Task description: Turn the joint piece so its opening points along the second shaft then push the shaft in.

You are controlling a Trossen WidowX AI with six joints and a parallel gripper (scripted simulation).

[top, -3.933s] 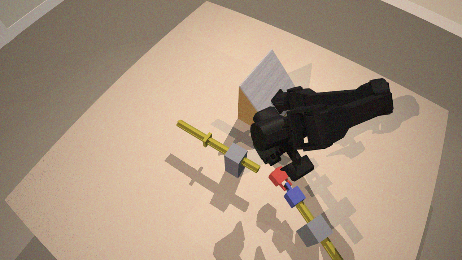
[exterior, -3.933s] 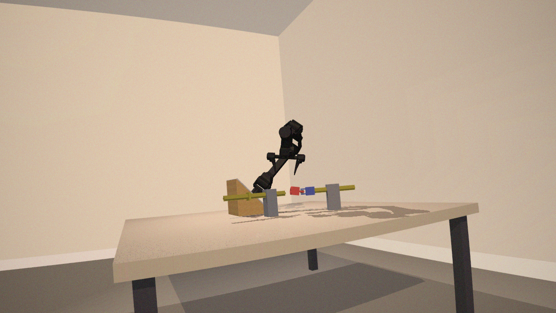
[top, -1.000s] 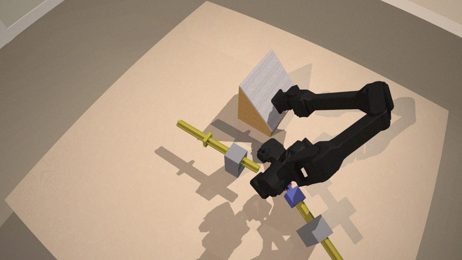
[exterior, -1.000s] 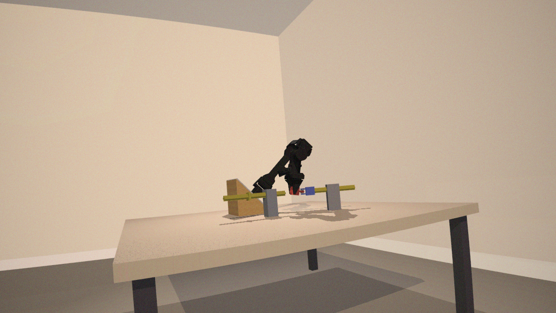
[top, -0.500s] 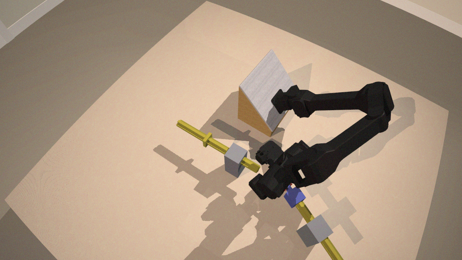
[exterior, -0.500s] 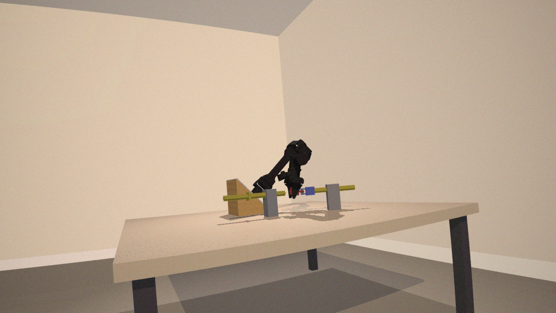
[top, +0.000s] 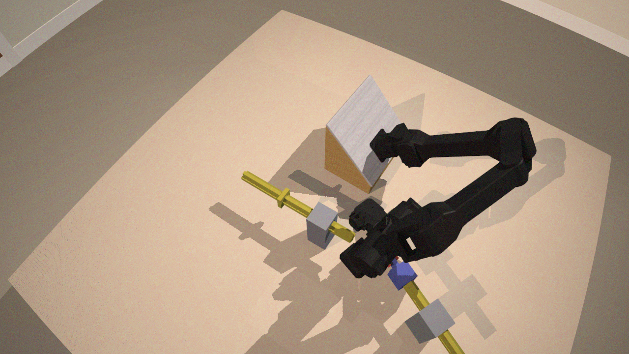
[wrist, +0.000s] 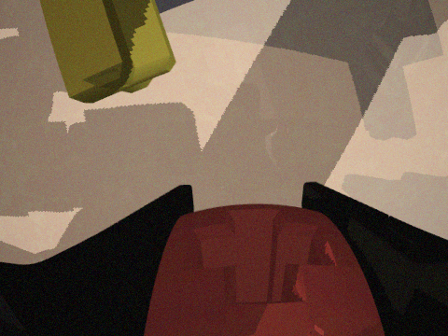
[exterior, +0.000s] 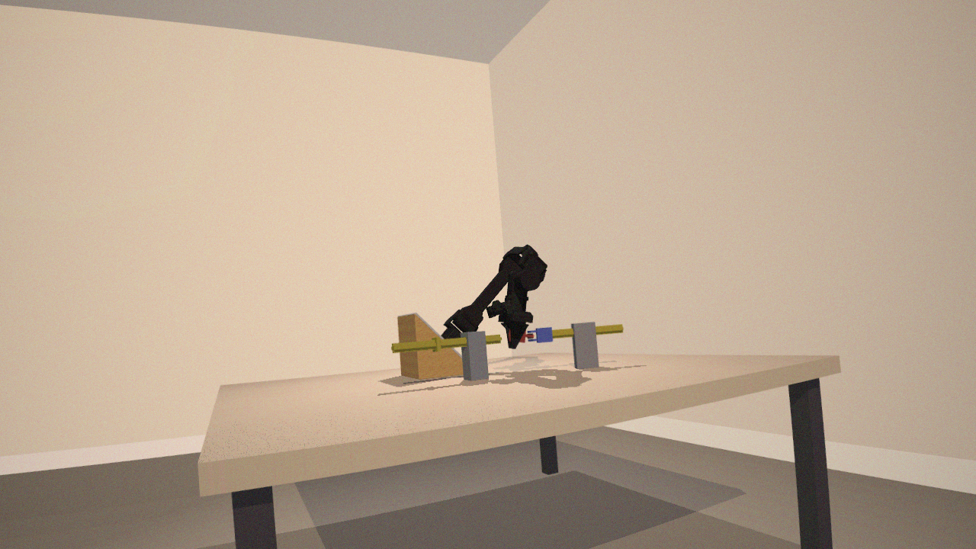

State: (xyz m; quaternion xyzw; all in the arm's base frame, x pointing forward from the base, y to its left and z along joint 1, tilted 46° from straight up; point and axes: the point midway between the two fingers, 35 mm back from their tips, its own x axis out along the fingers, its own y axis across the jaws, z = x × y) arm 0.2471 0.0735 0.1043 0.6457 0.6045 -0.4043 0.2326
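Right now my gripper tip is 1 cm short of the red joint piece, 2 cm to the right of it and 4 cm below it.
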